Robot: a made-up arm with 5 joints.
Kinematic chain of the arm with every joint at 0, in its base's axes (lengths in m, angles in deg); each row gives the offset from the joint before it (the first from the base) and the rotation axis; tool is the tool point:
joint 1: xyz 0 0 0.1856 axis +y
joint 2: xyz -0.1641 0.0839 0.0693 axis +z
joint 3: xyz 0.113 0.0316 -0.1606 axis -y
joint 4: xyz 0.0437 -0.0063 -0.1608 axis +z
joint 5: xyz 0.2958 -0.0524 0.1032 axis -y
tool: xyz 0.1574 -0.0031 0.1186
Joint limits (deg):
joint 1: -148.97..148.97
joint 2: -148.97..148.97
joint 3: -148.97..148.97
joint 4: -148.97..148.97
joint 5: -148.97..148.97
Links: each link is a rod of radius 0.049 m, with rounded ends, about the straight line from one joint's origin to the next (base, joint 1, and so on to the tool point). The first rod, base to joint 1, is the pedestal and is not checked.
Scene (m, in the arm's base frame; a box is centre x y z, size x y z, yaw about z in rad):
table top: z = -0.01
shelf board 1: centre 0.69 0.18 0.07 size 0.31 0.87 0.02 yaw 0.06
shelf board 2: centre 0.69 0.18 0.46 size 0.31 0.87 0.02 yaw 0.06
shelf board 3: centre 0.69 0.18 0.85 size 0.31 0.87 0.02 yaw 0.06
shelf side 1: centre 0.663 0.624 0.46 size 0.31 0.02 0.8 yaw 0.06
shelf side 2: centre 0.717 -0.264 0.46 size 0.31 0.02 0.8 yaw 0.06
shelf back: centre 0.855 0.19 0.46 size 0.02 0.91 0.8 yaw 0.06
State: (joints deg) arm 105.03 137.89 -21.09 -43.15 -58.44
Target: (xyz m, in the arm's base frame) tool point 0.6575 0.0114 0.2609
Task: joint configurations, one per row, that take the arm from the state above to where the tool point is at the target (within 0.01 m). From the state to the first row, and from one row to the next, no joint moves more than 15 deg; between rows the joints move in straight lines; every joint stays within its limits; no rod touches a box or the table.
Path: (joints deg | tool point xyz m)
1: 107.07 140.11 -7.15 -42.90 -44.07 | -0.1212 0.6511 0.5337
2: 109.11 142.32 6.78 -42.64 -29.70 | 0.0330 0.6541 0.5260
3: 111.16 144.54 20.72 -42.39 -15.33 | 0.1659 0.6175 0.4749
4: 113.20 146.75 34.66 -42.14 -0.96 | 0.2548 0.5514 0.3934
5: 115.24 148.97 48.60 -41.88 13.41 | 0.2887 0.4697 0.3023
6: 119.94 148.97 51.53 -28.77 7.23 | 0.3852 0.4385 0.3101
7: 124.63 148.97 54.46 -15.66 1.04 | 0.4755 0.3825 0.3066
8: 129.33 148.97 57.40 -2.55 -5.14 | 0.5521 0.3054 0.2942
9: 134.02 148.97 60.33 10.56 -11.32 | 0.6093 0.2129 0.2784
10: 138.72 148.97 63.26 23.67 -17.51 | 0.6443 0.1122 0.2652
11: 143.41 148.97 66.20 36.78 -23.69 | 0.6575 0.0114 0.2609

